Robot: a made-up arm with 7 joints. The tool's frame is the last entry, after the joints. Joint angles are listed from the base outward.
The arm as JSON. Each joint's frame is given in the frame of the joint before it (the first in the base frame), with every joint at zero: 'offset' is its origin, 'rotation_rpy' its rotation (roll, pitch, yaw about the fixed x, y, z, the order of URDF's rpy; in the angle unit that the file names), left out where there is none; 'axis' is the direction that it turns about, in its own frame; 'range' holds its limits. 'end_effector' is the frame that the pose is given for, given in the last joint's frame.
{
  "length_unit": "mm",
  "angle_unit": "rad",
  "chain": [
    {
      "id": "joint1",
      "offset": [
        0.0,
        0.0,
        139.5
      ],
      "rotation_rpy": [
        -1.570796,
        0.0,
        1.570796
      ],
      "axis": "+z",
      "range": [
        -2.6,
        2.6
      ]
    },
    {
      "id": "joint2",
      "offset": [
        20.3,
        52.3,
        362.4
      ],
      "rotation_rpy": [
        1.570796,
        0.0,
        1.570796
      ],
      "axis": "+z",
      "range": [
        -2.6,
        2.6
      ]
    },
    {
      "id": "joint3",
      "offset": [
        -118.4,
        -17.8,
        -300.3
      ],
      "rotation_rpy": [
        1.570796,
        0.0,
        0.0
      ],
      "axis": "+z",
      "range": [
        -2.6,
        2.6
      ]
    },
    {
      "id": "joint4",
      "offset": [
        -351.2,
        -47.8,
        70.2
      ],
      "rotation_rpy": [
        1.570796,
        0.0,
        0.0
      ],
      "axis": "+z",
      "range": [
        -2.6,
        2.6
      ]
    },
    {
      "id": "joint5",
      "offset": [
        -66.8,
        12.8,
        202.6
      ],
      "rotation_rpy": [
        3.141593,
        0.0,
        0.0
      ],
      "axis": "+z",
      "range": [
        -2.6,
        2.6
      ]
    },
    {
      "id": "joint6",
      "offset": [
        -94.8,
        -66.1,
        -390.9
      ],
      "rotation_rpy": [
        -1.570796,
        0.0,
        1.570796
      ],
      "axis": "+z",
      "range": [
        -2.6,
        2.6
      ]
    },
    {
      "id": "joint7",
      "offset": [
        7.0,
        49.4,
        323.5
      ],
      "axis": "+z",
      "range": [
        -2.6,
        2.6
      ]
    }
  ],
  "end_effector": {
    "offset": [
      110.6,
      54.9,
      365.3
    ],
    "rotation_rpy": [
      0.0,
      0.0,
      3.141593
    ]
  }
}
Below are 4 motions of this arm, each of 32 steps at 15 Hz.
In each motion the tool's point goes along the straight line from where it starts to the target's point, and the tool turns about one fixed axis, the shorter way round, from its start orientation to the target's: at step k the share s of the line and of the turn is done. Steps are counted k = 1, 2, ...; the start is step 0. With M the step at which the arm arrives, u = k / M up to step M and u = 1 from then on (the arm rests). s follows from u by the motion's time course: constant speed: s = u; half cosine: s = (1 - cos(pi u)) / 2; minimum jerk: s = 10 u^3 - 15 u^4 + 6 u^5.
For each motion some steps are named. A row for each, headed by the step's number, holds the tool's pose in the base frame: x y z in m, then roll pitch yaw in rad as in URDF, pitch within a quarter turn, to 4 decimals.
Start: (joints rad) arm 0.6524 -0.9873 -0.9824 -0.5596 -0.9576 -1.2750 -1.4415
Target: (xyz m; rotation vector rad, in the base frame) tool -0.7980 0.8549 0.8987 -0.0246 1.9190 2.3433
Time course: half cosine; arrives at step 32
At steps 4, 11, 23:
4: -1.4039 0.6443 0.3704 2.0744 0.1865 -2.2456
11: -1.2614 0.6939 0.4946 1.9045 0.2257 -2.4777
23: -0.9131 0.8149 0.7983 1.4885 0.1549 -3.0453

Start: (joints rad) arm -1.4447 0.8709 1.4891 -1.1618 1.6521 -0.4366 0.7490
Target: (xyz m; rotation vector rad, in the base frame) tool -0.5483 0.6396 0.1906 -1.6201 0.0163 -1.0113
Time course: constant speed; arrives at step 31
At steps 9, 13, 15, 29, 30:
9: -0.5770 0.7755 0.0910 -0.3329 -0.6731 -1.6995
13: -0.5718 0.7508 0.1091 -0.5375 -0.7362 -1.5262
15: -0.5692 0.7384 0.1182 -0.6484 -0.7569 -1.4306
29: -0.5509 0.6520 0.1815 -1.4277 -0.6727 -0.7587
30: -0.5496 0.6458 0.1861 -1.4747 -0.6529 -0.7197

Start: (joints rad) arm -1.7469 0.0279 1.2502 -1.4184 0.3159 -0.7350 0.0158
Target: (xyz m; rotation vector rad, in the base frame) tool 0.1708 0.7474 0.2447 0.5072 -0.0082 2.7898
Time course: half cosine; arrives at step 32
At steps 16, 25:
16: 0.3706 0.6737 -0.1496 0.6066 -0.6701 2.3937
25: 0.2161 0.7307 0.1552 0.1555 -0.4405 2.7487

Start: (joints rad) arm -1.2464 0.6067 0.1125 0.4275 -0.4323 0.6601 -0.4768
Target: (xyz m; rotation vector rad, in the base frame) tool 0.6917 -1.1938 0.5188 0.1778 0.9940 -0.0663
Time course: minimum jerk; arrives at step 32
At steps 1, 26, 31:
1: -0.2533 -1.3375 -0.6105 1.3262 -0.1756 -0.2194
26: 0.6456 -1.2008 0.4637 0.2979 0.9352 0.0782
31: 0.6914 -1.1938 0.5185 0.2200 0.9937 0.0471

